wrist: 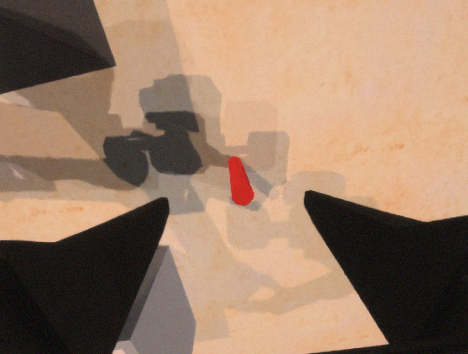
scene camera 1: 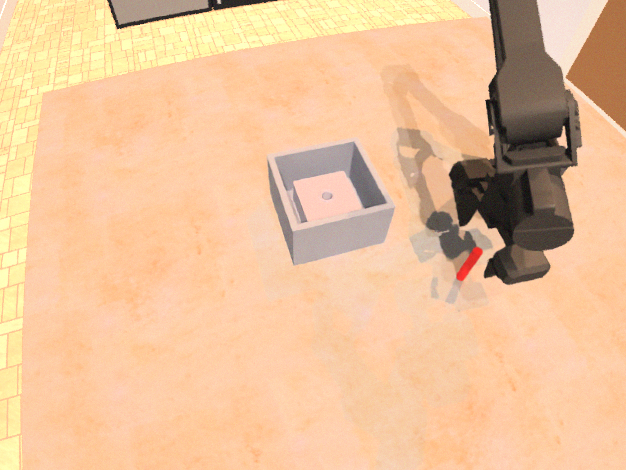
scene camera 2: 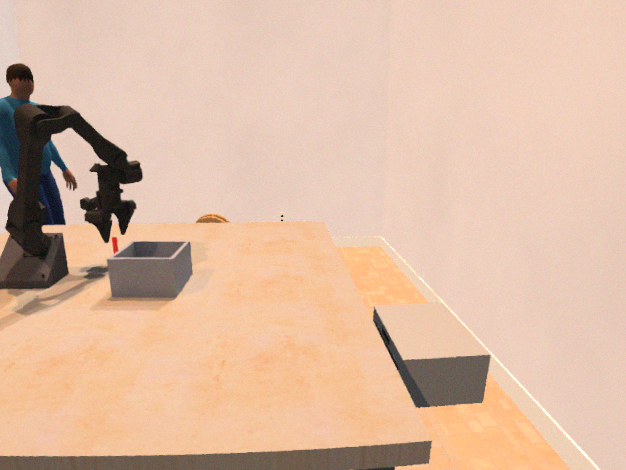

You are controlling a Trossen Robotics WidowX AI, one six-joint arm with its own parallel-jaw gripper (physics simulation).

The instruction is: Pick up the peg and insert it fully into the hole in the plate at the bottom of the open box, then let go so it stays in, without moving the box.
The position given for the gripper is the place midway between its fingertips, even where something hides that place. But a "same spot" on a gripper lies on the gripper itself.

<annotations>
gripper: wrist; scene camera 1; scene camera 2 115, 238
same spot on gripper: (scene camera 1: 465, 205) = (wrist: 124, 290)
</annotations>
